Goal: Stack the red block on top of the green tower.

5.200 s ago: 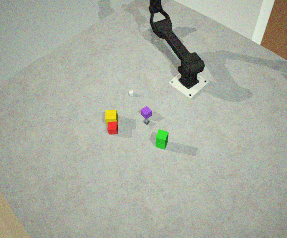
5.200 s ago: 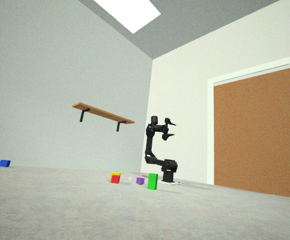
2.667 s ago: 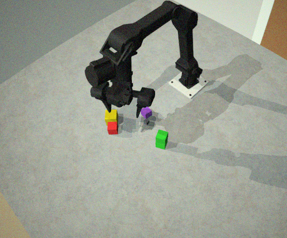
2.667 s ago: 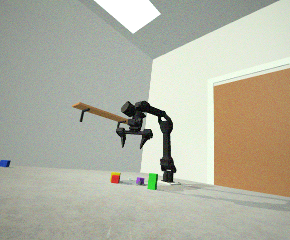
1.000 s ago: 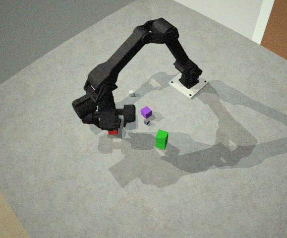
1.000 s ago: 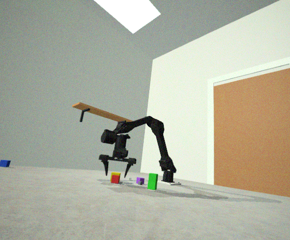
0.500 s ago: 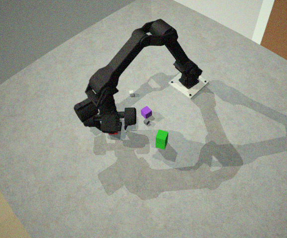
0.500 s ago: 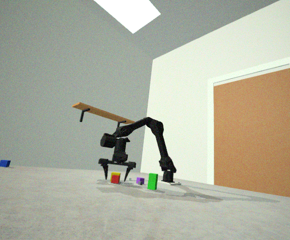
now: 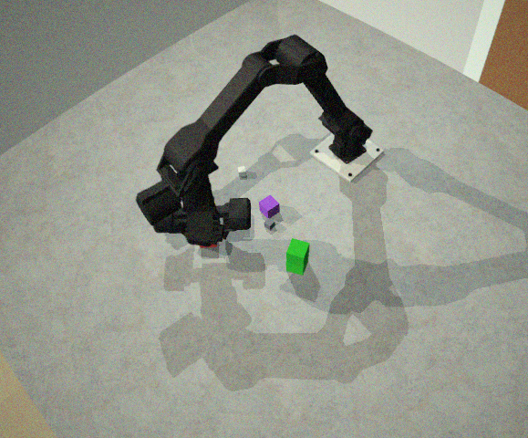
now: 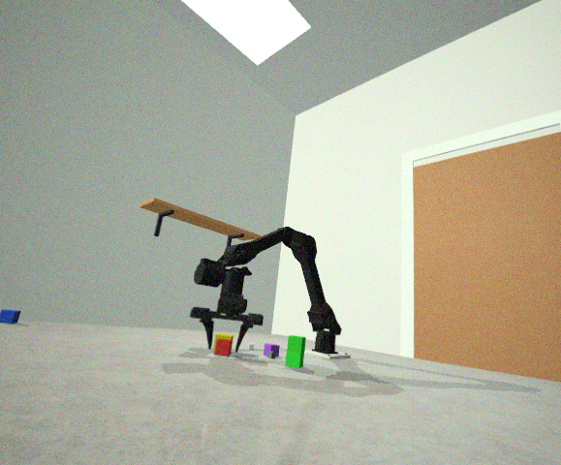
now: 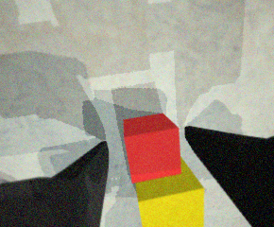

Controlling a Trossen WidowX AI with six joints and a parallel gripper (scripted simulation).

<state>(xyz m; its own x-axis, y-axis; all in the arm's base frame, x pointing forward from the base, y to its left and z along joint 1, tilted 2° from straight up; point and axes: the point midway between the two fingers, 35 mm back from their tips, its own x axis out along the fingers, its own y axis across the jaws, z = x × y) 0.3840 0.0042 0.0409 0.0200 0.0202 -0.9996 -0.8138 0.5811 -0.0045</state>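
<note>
Right now the yellow block is 40 mm to the right of my gripper tip, 20 mm behind it and 10 mm above it. Also, from my gripper tip: purple block: 140 mm behind, 20 mm to the left, 10 mm above; then tiny white cube: 160 mm behind, 100 mm to the right; then red block: 10 mm above.
</note>
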